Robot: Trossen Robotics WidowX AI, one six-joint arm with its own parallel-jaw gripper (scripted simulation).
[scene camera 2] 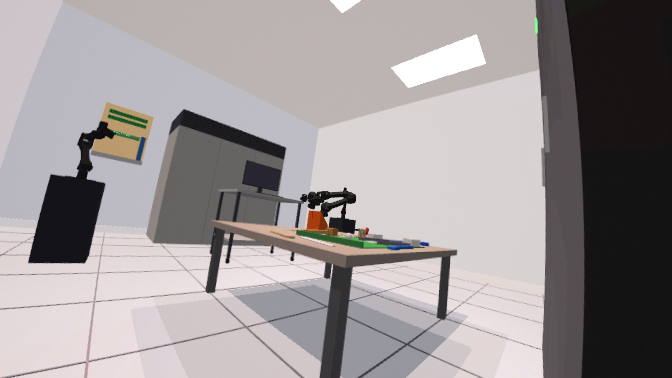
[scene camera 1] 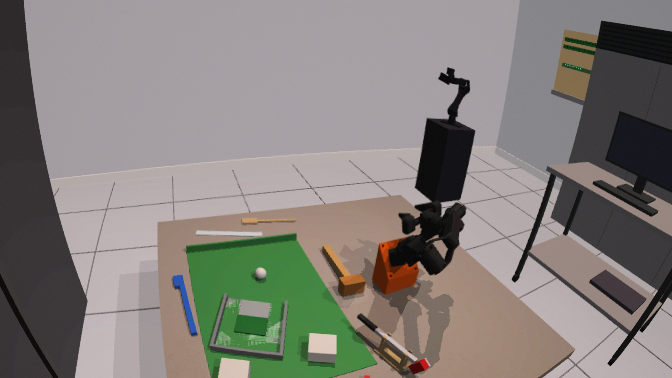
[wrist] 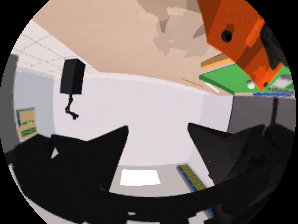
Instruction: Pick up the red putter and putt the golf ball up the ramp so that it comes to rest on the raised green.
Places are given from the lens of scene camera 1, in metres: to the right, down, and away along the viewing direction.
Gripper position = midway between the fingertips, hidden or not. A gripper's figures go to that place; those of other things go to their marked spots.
my gripper (scene camera 1: 406, 210): 0.26, 0.08, 1.38
wooden mallet (scene camera 1: 349, 284): 0.05, 0.33, 1.25
green mat (scene camera 1: 290, 276): -0.17, 0.32, 1.34
